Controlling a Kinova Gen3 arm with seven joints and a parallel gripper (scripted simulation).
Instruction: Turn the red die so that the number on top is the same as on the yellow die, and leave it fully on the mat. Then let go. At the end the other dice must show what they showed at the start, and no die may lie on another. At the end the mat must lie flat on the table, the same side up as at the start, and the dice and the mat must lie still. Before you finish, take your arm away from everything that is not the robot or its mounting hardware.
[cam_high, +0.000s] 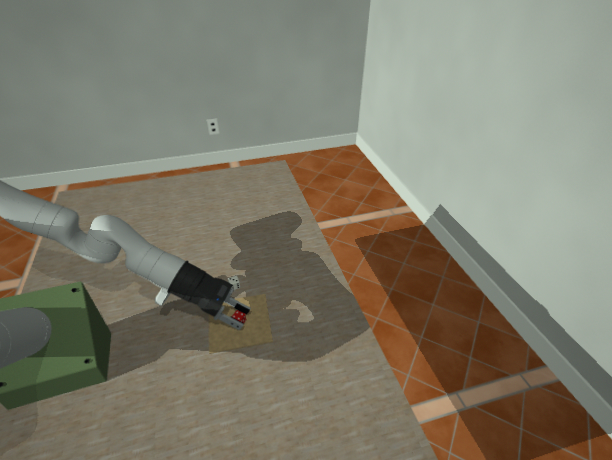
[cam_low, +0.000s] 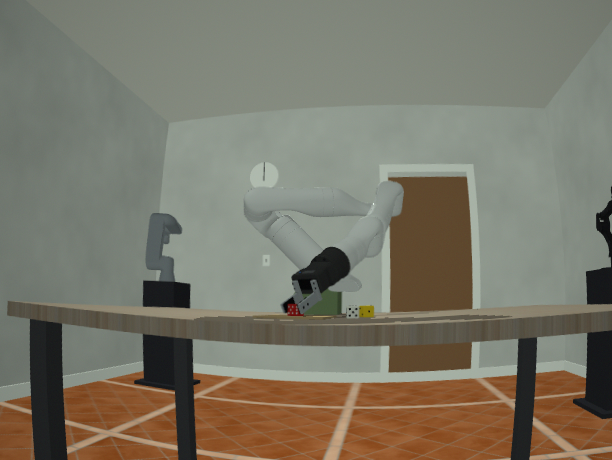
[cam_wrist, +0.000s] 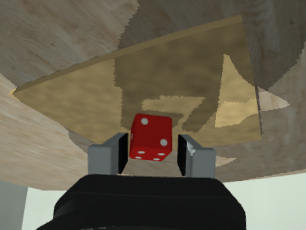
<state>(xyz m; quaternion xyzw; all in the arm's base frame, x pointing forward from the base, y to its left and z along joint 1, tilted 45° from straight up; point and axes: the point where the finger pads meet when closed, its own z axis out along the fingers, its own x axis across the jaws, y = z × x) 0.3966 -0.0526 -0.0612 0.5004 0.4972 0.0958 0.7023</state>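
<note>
My gripper is now 1 cm above the red die. From my hand the other things lie so: tan mat 2 cm below; then white die 12 cm to the left, 1 cm below; then yellow die 7 cm behind, 14 cm to the left, 1 cm below.
</note>
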